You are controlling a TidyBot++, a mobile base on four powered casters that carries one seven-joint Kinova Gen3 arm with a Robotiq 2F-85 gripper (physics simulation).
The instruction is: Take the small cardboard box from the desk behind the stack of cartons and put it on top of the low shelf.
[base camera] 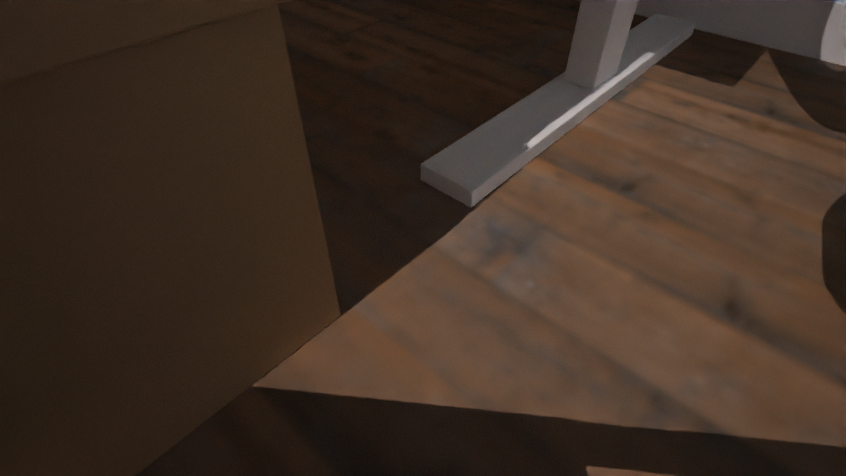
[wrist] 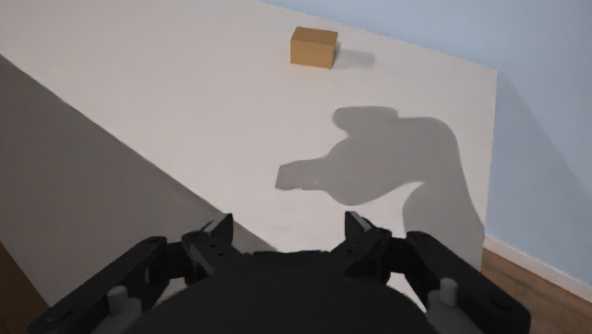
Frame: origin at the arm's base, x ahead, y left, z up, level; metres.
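Where they show: gripper, fingertip midpoint: [wrist: 289, 224].
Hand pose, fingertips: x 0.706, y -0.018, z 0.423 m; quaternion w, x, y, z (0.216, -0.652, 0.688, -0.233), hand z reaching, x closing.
Observation:
Each offset is from my fingertips to the top centre of the thing. "pt": to the spot under its first point. Level surfaces: height alone.
The small cardboard box @(dy -0.077, dx +0.402, dz -0.049 m) [wrist: 312, 49] sits upright on the white desk @(dz -0.099 m) [wrist: 200, 100], near the desk's far edge by the wall, at the upper middle of the wrist view. My gripper [wrist: 289, 224] is open, with nothing between its fingers. It is above the near part of the desk, apart from the box, which lies farther out ahead of the fingers. In the base camera view a large brown carton face @(pt dy +0.178, dx -0.428, dz -0.620 m) [base camera: 147, 195] fills the left side, and a white desk foot [base camera: 502, 136] stands on the floor beyond it. The low shelf does not show in either view.
A light blue wall [wrist: 540, 125] runs behind the desk and along its right end. Wooden floor @(dz -0.819 m) [base camera: 621, 284] shows right of the carton. The arm's shadow falls across the desk top. A brown surface shows at the lower left edge of the wrist view.

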